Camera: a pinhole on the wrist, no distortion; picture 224 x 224 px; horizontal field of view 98.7 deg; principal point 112.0 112.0 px. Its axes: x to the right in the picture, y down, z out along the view. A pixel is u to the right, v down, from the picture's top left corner.
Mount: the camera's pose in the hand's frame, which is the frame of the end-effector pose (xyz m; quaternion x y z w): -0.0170 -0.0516 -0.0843 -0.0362 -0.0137 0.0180 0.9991
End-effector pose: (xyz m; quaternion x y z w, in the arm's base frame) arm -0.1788 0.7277 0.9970 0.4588 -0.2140 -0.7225 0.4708
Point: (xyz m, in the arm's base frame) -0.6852 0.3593 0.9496
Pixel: 193 92
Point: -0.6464 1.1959 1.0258
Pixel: 34 24
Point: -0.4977 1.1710 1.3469
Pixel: 17 99
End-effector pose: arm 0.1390 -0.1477 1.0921 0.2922 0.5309 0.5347 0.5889
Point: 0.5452 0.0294 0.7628
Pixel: 169 20
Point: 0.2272 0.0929 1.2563
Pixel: 180 185
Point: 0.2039 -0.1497 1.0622
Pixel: 126 107
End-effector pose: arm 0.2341 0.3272 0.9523 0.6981 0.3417 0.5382 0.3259
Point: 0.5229 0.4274 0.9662
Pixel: 159 115
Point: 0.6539 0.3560 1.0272
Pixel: 147 134
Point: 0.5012 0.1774 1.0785
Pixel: 120 180
